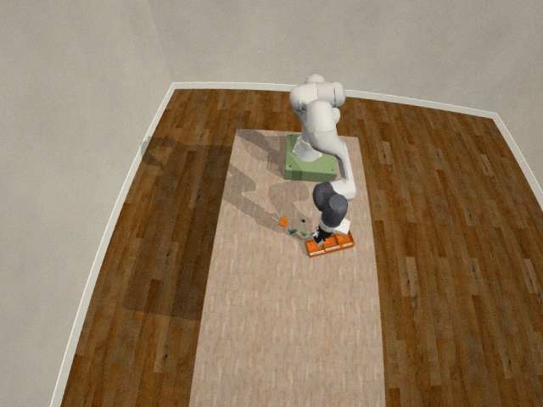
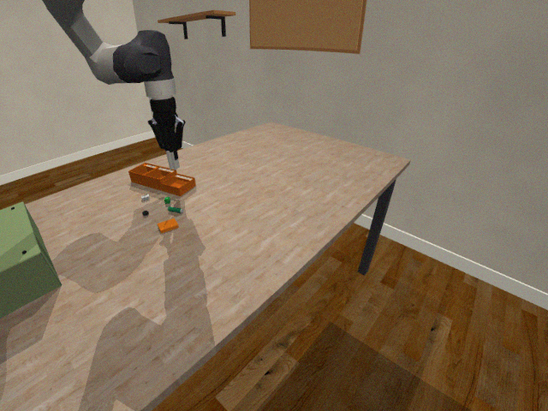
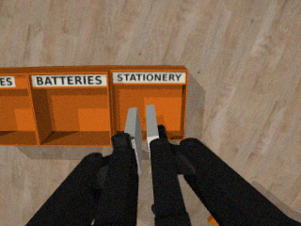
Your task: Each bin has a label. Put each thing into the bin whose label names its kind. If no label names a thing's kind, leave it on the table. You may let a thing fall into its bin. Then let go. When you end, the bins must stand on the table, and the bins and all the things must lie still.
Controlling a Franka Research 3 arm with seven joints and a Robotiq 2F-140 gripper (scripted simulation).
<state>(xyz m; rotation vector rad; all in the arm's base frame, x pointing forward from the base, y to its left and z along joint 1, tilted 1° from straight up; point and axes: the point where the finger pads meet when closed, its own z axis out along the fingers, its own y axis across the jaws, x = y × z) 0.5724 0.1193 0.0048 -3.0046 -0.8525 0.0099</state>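
My gripper is now 30 mm past the labelled bins, 70 mm to the right of it and 90 mm above it. From my hand the other things lie so: white piece 120 mm behind, 10 mm to the left, 100 mm below; then small green cube 70 mm behind, 70 mm to the right, 100 mm below; then green battery 80 mm behind, 140 mm to the right, 100 mm below.
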